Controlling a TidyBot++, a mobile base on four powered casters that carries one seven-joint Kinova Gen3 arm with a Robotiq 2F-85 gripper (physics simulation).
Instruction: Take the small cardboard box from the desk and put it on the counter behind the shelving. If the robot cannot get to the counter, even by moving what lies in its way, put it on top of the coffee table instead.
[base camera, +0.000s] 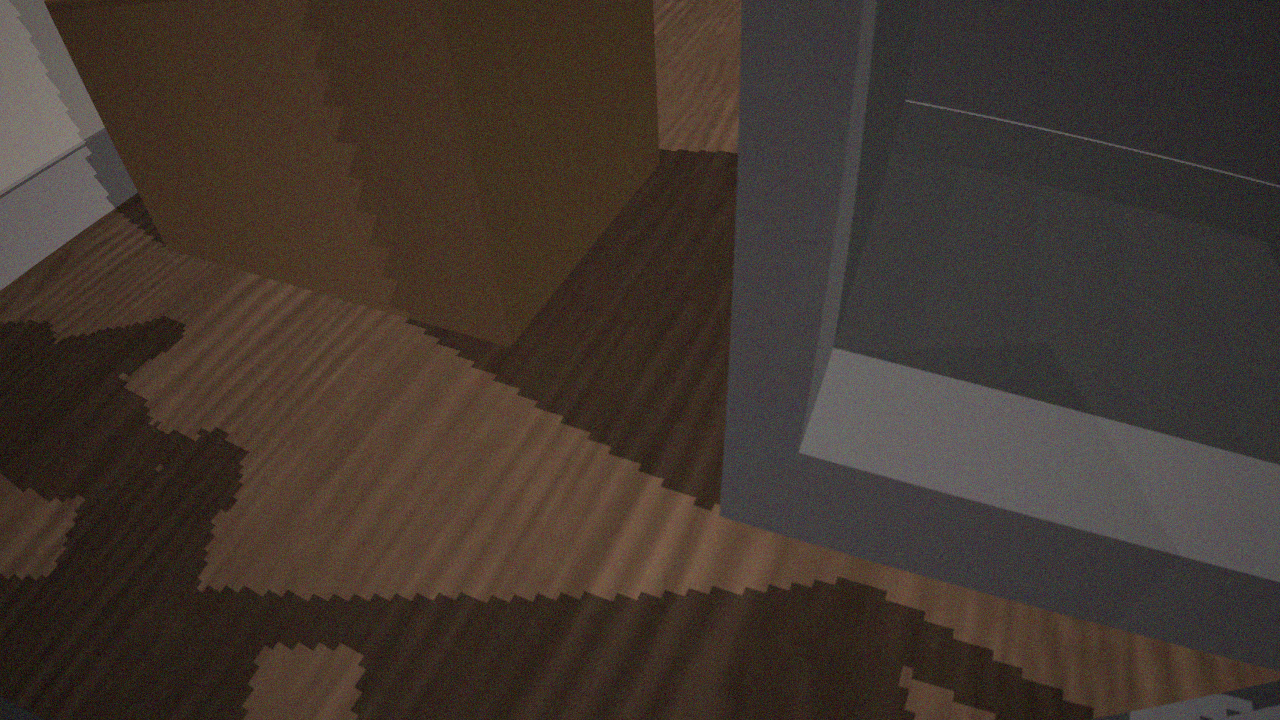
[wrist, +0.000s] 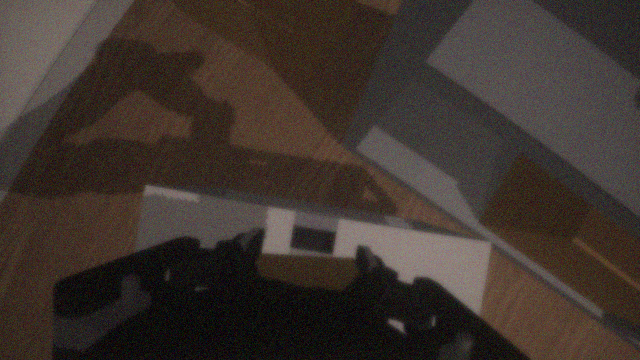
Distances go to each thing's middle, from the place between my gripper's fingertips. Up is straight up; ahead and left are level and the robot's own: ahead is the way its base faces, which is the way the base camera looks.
Scene:
Now: the cardboard box (wrist: 336, 273) 5 cm behind my hand and 2 cm above it.

